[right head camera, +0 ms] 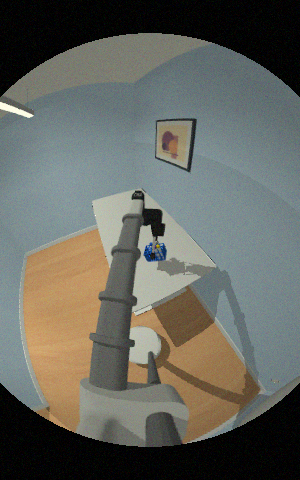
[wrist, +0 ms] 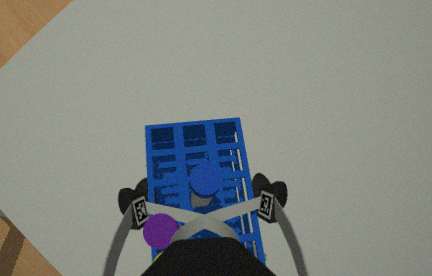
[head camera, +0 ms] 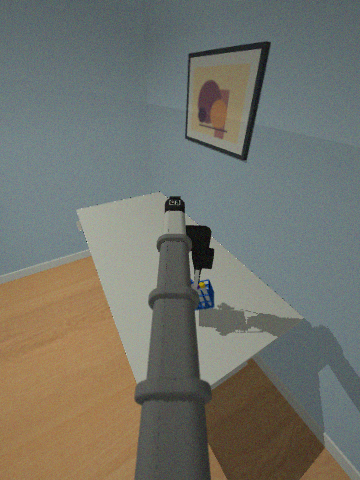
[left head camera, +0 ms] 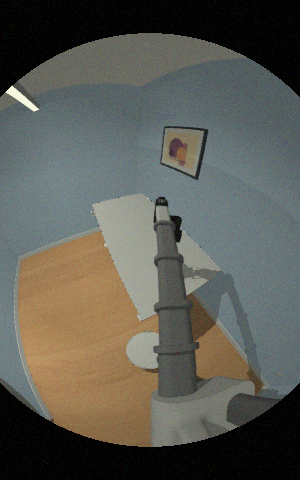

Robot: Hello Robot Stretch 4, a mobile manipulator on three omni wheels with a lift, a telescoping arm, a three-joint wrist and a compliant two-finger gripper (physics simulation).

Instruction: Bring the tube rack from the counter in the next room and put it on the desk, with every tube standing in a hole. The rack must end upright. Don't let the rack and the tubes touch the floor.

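Places are measured from the robot's base along level axes (x ahead, y left, z up), in metres.
Pixels of known places: gripper, between the fingertips: [right head camera: 153, 251]; robot's base, origin of its link: [right head camera: 140, 343] [left head camera: 146, 349].
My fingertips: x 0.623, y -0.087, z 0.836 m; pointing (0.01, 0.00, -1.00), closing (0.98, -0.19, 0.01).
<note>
Ahead of a thing's pixels: the offset from my fingertips to its top centre. Level surfaces: height alone.
The blue tube rack @(dx -0.005, dy -0.007, dz +0.064 m) [head camera: 212, 295] [right head camera: 162, 255] [wrist: 179, 137] is over the white desk @(dz -0.144 m) [head camera: 125, 250] [left head camera: 125, 240] [wrist: 325, 100], its open-holed top facing the wrist camera. My gripper [right head camera: 156, 244] [wrist: 203, 192] is shut on the rack, one fingertip against each long side. A blue-capped tube @(dx -0.001, dy +0.003, dz +0.084 m) [wrist: 206, 178] stands near the rack's middle, and a purple-capped tube @(dx -0.032, dy -0.017, dz +0.097 m) [wrist: 160, 231] is at its left side. A yellow cap @(dx -0.026, dy -0.019, dz +0.105 m) [head camera: 202, 285] [right head camera: 158, 246] [wrist: 158, 257] shows partly beside it. The tubes' lower ends are hidden. I cannot tell whether the rack's base touches the desk.
The shadow [head camera: 220, 320] [right head camera: 172, 266] of gripper and rack falls on the desk beside the rack. A blue wall with a framed picture [head camera: 217, 107] [left head camera: 181, 150] [right head camera: 172, 142] runs behind the desk. My white round base [left head camera: 143, 350] [right head camera: 145, 342] is on the wooden floor near the desk's front end.
</note>
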